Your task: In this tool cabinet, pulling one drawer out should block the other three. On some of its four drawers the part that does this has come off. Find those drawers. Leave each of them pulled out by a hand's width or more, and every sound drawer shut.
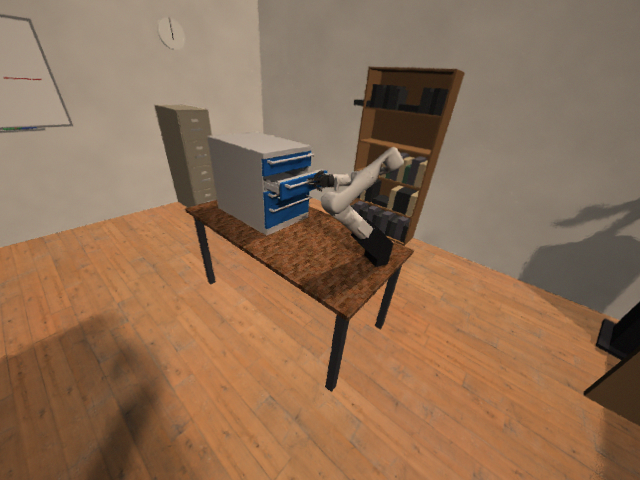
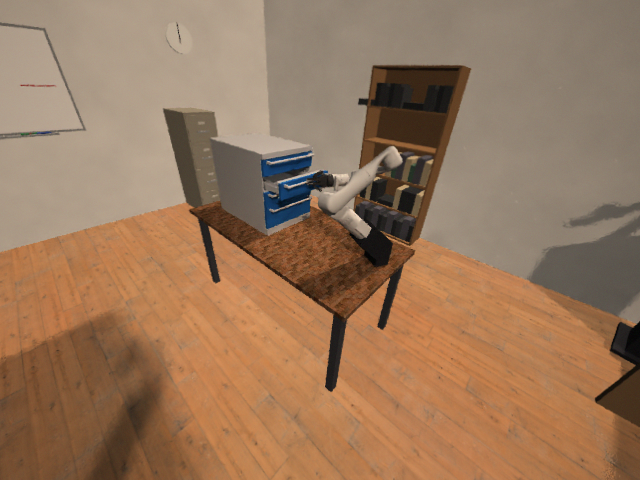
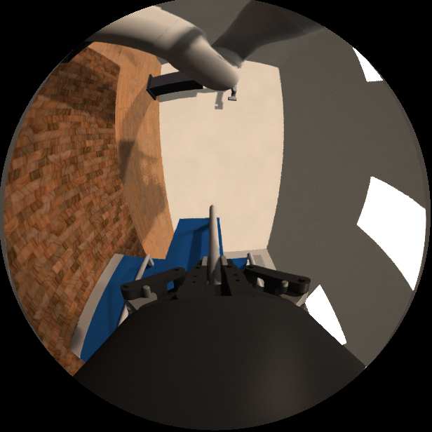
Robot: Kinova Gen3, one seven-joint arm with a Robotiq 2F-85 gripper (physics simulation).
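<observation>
The grey tool cabinet (image 1: 237,180) (image 2: 238,180) stands on the table. Its second drawer from the top (image 1: 295,192) (image 2: 295,192) (image 3: 190,242) is pulled well out, with part of its open tray showing. The top drawer (image 1: 285,166) (image 2: 285,166), the third drawer (image 1: 269,202) (image 2: 269,202) and the bottom drawer (image 1: 287,214) (image 2: 287,214) look shut; the third is mostly hidden behind the pulled-out front. My gripper (image 1: 311,180) (image 2: 311,181) (image 3: 214,263) is shut on the second drawer's bar handle (image 3: 213,230), near its middle.
The wooden table (image 1: 305,253) (image 2: 305,253) (image 3: 55,165) carries the cabinet and the arm's black base (image 1: 379,248) (image 2: 379,248). A bookshelf (image 1: 445,113) (image 2: 452,113) stands behind the arm. A beige filing cabinet (image 1: 173,149) (image 2: 180,149) stands behind the tool cabinet.
</observation>
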